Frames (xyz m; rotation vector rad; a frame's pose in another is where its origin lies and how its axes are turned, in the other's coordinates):
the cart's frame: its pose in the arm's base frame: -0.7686 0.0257 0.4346 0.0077 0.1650 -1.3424
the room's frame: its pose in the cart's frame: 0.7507 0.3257 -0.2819 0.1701 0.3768 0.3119
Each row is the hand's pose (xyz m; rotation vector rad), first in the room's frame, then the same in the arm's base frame.
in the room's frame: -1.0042 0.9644 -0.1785 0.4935 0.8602 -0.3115
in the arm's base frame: 0.0335 0.6727 0.5109 1.2907 0.9571 -1.2004
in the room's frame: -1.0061 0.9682 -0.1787 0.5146 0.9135 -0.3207
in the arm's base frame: 0.0359 0.6759 0.5122 1.3380 0.9973 -1.1934
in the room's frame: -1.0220 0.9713 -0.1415 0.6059 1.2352 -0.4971
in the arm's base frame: 0.0344 0.6709 0.5525 1.5796 1.2999 -1.2520
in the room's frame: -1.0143 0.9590 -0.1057 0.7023 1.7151 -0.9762
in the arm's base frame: 0.0303 0.6421 0.5779 1.8871 1.8729 -1.4924
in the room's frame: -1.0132 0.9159 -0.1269 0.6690 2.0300 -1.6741
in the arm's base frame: -0.0088 0.6323 0.5518 -1.3310 -1.7303 1.3443
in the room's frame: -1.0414 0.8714 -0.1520 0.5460 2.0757 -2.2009
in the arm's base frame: -0.0633 0.6456 0.5358 -0.8929 -1.5303 1.2537
